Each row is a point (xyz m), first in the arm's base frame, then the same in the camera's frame.
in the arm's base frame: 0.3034 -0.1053 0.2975
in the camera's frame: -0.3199 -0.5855 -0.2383
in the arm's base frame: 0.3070 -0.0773 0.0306
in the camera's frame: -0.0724 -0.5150 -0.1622
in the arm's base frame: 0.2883 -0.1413 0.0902
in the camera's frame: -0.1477 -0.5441 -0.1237
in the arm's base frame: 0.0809 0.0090 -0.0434
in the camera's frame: 0.0761 -0.7195 -0.1749
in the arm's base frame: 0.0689 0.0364 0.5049
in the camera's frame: -0.3965 -0.8745 -0.4076
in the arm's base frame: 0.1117 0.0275 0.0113
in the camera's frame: 0.0287 -0.7052 -0.2177
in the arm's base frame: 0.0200 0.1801 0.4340
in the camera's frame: -0.2642 -0.9129 -0.5030
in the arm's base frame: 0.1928 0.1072 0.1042
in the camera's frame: -0.0378 -0.6563 -0.3391
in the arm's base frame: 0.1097 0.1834 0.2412
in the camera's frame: -0.1106 -0.7769 -0.4471
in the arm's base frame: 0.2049 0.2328 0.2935
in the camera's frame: -0.1566 -0.7020 -0.5278
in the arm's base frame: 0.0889 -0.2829 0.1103
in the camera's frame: -0.1821 -0.7320 0.0303
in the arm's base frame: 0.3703 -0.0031 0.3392
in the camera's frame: -0.3288 -0.5386 -0.3582
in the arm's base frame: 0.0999 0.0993 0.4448
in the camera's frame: -0.3238 -0.8333 -0.4469
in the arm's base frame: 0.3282 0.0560 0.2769
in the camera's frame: -0.2404 -0.5671 -0.3811
